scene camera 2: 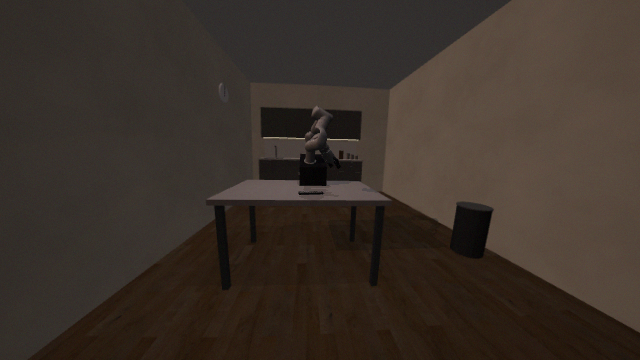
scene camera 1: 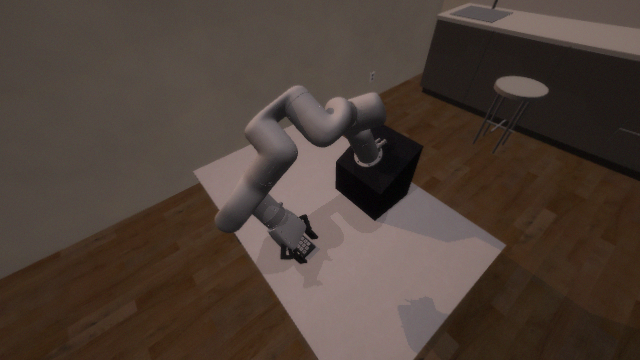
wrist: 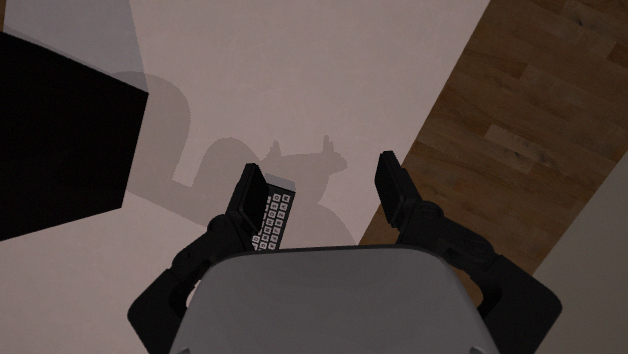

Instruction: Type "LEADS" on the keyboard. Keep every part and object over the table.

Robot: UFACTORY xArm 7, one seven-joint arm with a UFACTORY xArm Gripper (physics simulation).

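The gripper (scene camera 1: pixel 310 250) is visible in scene camera 1, and the wrist view shows the gripper (wrist: pixel 318 171) as well.
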